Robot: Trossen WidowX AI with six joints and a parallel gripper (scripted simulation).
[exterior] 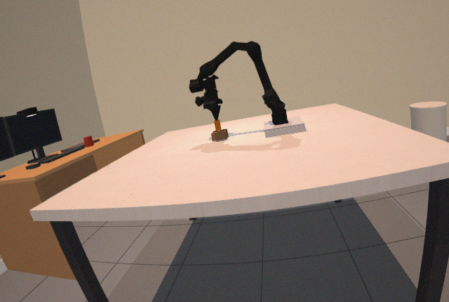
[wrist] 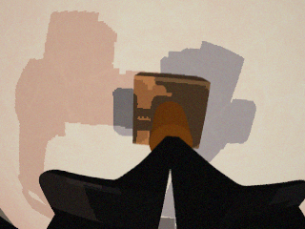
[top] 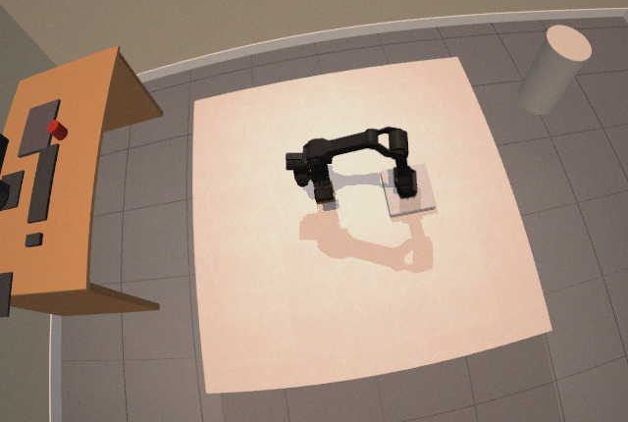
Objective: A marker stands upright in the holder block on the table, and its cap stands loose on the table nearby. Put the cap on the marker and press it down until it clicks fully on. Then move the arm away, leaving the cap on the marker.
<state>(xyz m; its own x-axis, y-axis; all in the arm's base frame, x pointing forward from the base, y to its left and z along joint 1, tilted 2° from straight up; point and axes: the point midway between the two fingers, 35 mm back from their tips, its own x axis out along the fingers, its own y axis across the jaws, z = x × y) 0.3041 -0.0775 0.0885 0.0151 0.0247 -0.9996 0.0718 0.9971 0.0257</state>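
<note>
The orange cap lies 20 mm below my gripper tip. Also, from my gripper tip: orange marker (30 mm below); then holder block (80 mm below).
</note>
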